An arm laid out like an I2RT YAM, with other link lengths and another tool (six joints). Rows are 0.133 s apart.
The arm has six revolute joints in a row. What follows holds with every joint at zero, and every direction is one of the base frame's. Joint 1 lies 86.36 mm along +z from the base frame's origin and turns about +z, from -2.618 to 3.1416 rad. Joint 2 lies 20.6 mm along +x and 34.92 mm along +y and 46.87 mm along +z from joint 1 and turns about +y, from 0 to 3.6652 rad. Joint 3 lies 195.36 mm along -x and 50.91 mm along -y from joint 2 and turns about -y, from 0 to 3.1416 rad. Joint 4 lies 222.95 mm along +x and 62.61 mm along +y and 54.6 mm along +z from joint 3 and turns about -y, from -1.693 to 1.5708 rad. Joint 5 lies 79.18 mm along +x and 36.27 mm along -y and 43.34 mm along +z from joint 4 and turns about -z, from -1.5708 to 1.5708 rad. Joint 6 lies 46.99 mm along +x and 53.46 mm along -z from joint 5 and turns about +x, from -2.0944 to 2.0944 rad. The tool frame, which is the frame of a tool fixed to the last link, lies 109 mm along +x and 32 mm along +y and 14 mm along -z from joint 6; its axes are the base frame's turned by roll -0.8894, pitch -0.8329 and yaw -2.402 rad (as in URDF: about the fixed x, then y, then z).
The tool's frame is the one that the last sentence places.
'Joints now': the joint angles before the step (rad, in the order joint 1, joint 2, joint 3, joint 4, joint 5, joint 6). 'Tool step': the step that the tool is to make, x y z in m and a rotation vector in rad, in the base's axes. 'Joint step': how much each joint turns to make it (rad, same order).
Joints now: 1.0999 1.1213 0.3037 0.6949 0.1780 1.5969
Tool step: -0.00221 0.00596 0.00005 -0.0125 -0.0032 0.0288
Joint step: 0.0000 0.0215 0.0230 -0.0092 -0.0275 -0.0123
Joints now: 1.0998 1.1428 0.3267 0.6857 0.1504 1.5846
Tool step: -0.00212 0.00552 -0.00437 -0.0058 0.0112 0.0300
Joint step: -0.0014 0.0397 0.0139 0.0152 -0.0321 0.0030
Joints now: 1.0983 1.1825 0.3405 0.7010 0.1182 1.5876
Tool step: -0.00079 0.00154 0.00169 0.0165 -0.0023 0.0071
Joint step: 0.0016 0.0171 0.0001 0.0322 -0.0062 0.0047
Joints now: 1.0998 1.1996 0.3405 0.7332 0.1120 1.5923
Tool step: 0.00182 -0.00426 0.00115 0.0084 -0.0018 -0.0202
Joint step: -0.0015 -0.0183 -0.0152 0.0047 0.0183 0.0045
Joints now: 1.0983 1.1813 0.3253 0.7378 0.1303 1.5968
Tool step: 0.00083 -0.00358 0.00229 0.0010 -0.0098 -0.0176
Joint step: 0.0015 -0.0261 -0.0108 -0.0091 0.0199 -0.0061
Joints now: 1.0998 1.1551 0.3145 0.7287 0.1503 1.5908
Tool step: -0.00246 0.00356 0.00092 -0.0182 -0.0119 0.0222
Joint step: 0.0001 -0.0016 0.0153 -0.0247 -0.0198 -0.0215
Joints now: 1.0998 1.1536 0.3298 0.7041 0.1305 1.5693
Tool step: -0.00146 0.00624 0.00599 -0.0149 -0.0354 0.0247
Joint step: -0.0015 0.0123 0.0321 -0.0121 -0.0216 -0.0414
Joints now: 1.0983 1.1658 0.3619 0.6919 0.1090 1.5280
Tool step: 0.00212 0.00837 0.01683 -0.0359 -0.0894 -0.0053
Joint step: 0.0062 0.0015 0.0704 -0.0491 0.0212 -0.0950
